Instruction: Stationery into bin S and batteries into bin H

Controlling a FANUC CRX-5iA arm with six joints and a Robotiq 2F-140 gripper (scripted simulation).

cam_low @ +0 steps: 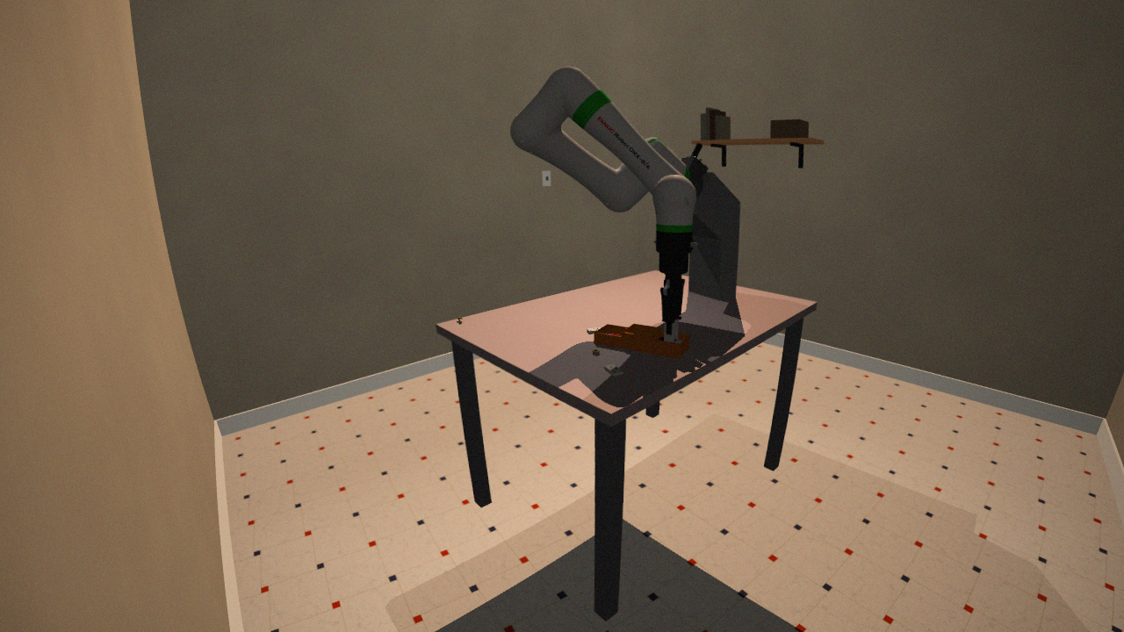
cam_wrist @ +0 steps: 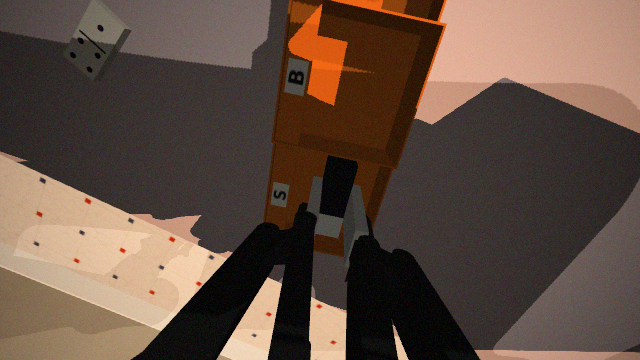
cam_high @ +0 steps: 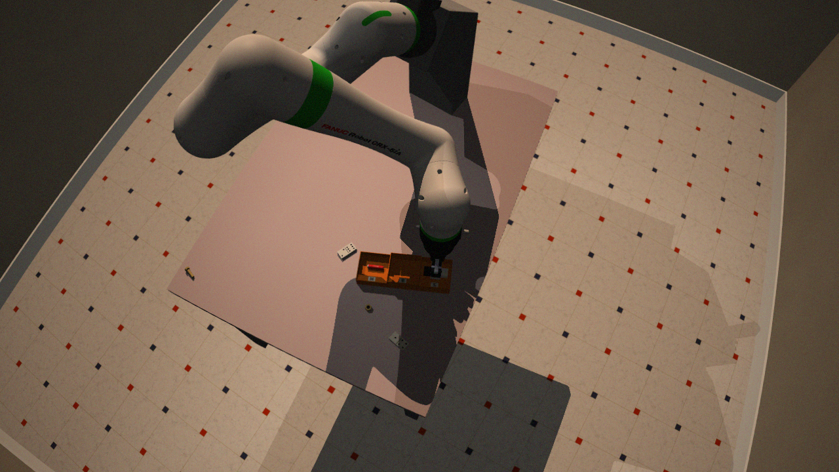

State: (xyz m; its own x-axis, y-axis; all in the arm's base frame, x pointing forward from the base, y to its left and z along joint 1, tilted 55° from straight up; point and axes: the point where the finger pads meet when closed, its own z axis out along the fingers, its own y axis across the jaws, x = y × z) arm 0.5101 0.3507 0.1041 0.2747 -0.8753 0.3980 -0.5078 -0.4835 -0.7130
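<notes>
My hand is 1 cm to the right of the black block and 3 cm above it. The rest, counted from my hand: grey domino 21 cm ahead, 3 cm to the left, 4 cm below; ring-like part 18 cm ahead, 9 cm to the right, 5 cm below; red battery 8 cm ahead, 15 cm to the right, 4 cm below.
</notes>
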